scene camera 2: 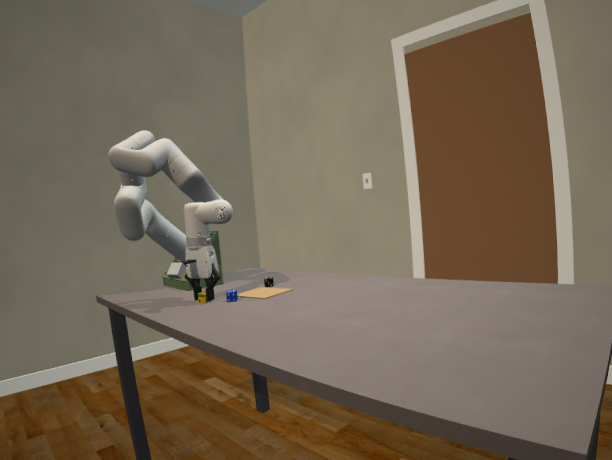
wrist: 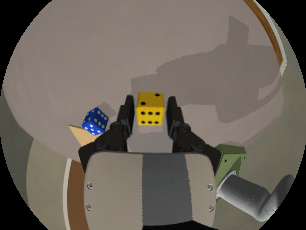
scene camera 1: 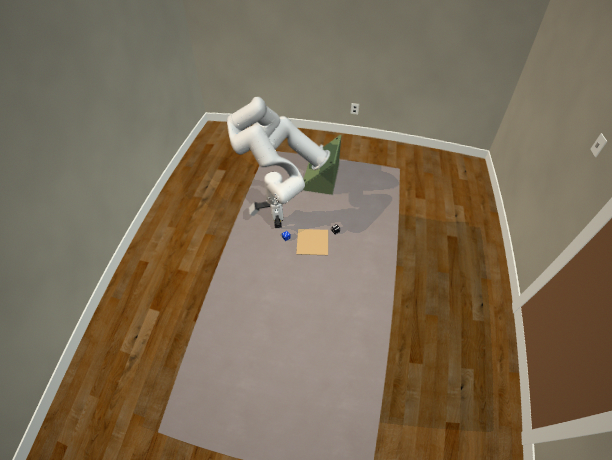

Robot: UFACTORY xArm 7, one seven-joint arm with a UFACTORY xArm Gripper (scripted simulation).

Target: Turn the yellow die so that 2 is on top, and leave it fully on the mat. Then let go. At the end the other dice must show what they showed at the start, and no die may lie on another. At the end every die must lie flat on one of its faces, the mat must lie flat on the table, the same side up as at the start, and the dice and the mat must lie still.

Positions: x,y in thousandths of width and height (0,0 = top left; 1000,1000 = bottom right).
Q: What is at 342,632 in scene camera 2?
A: My gripper.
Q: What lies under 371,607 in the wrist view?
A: My gripper.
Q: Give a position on a tan mat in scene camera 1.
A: At 507,525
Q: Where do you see a yellow die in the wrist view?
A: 492,472
